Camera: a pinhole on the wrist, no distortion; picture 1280 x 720 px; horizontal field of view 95.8 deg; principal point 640.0 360.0 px. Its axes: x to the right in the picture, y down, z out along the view. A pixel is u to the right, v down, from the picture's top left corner.
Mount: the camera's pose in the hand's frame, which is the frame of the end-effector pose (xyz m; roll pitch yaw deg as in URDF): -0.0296 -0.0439 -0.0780 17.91 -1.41 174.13
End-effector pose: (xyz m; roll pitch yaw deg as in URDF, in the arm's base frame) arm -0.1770 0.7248 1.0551 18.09 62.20 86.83
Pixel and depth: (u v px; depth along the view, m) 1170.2 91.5 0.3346
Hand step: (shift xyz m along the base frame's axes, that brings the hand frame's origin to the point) -0.1571 0.1009 0.3904
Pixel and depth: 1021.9 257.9 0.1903
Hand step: -0.0242 0.0322 0.1758
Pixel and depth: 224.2 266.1 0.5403
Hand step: -0.0001 0.5655 -0.1479
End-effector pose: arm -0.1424 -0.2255 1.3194 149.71 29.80 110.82
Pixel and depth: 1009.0 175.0 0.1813
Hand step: 0.1455 -0.0805 0.0389
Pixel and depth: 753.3 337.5 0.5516
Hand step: 0.4199 -0.0995 -0.2118
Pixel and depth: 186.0 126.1 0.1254
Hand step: 0.0130 0.0769 -0.0430
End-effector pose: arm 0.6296 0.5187 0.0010 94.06 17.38 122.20
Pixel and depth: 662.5 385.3 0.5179
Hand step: 0.3636 0.2252 0.0678
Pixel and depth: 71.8 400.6 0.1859
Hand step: 0.0041 0.1752 -0.0724
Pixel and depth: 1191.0 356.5 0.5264
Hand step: 0.6084 -0.1309 0.2818
